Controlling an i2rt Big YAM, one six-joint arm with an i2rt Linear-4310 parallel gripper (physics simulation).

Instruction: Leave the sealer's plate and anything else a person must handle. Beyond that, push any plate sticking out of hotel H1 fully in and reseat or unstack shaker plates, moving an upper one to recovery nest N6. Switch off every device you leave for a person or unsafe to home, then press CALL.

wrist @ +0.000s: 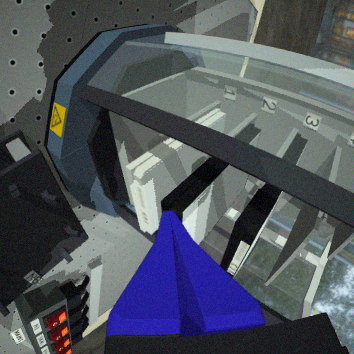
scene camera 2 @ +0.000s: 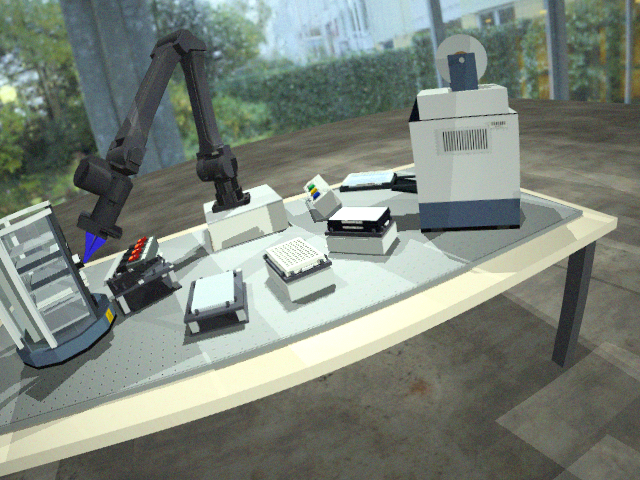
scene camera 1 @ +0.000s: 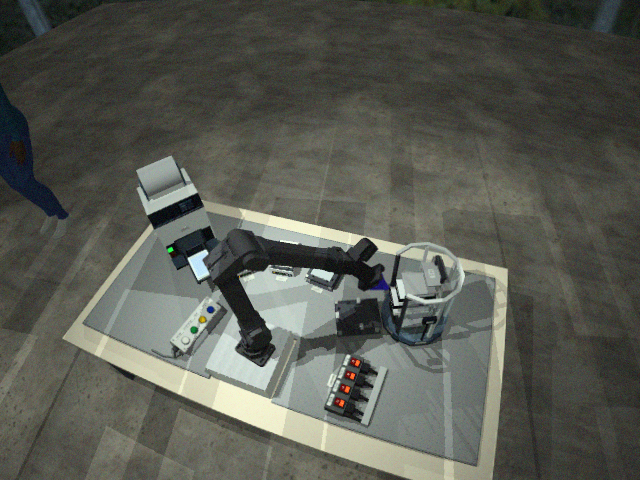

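Where they show: gripper, between the fingertips: (wrist: 167,217) (scene camera 2: 84,261) (scene camera 1: 388,288); arm's base, origin of its link: (scene camera 2: 232,204) (scene camera 1: 255,349).
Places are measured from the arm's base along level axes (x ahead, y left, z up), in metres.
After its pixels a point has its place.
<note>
My gripper (scene camera 1: 386,287) {x 0.407, y -0.303, z 0.070 m} (scene camera 2: 85,261) {x 0.407, y -0.303, z 0.070 m} (wrist: 167,217) {x 0.407, y -0.303, z 0.070 m} is shut and empty, at the open front of the hotel (scene camera 1: 405,336) {x 0.321, y -0.424, z -0.043 m} (scene camera 2: 64,347) {x 0.544, y -0.354, z -0.054 m} (wrist: 71,86) {x 0.459, y -0.289, z -0.049 m}. In the wrist view its tip overlaps the front end of a black plate (wrist: 196,184) {x 0.427, y -0.326, z 0.070 m} by level 2; contact cannot be told. A white plate (wrist: 141,200) {x 0.390, y -0.331, z 0.028 m} is at level 1, another black plate (wrist: 250,222) {x 0.424, y -0.322, z 0.113 m} at level 3. The sealer (scene camera 1: 180,225) {x 0.226, y 0.527, z 0.146 m} (scene camera 2: 467,173) {x 0.385, y 0.584, z 0.057 m} has a pale plate (scene camera 1: 199,264) {x 0.163, y 0.403, z 0.038 m} (scene camera 2: 368,179) {x 0.210, y 0.389, z 0.039 m} on its carriage. A white plate (scene camera 2: 297,254) {x 0.433, y 0.169, z -0.018 m} and a black, white-topped plate (scene camera 2: 359,214) {x 0.327, y 0.328, z -0.005 m} sit on device blocks. Rocker switches (scene camera 1: 345,387) {x 0.051, y -0.327, z -0.037 m} (wrist: 61,332) {x 0.101, y -0.321, z -0.037 m} glow orange-red.
The dark nest N6 (scene camera 1: 356,316) {x 0.301, y -0.234, z -0.027 m} (wrist: 37,220) {x 0.347, y -0.270, z -0.027 m} stands beside the hotel. Another nest holds a pale plate (scene camera 1: 324,275) {x 0.409, y -0.033, z -0.039 m} (scene camera 2: 214,290) {x 0.464, y -0.012, z -0.040 m}. The button box (scene camera 1: 197,323) {x -0.027, y 0.265, z -0.022 m} (scene camera 2: 321,198) {x 0.080, y 0.270, z -0.024 m} is near the arm's base block (scene camera 1: 242,364) {x -0.068, y 0.006, z 0.001 m} (scene camera 2: 248,219) {x 0.101, y 0.050, z -0.028 m}. A person (scene camera 1: 18,149) stands left of the table.
</note>
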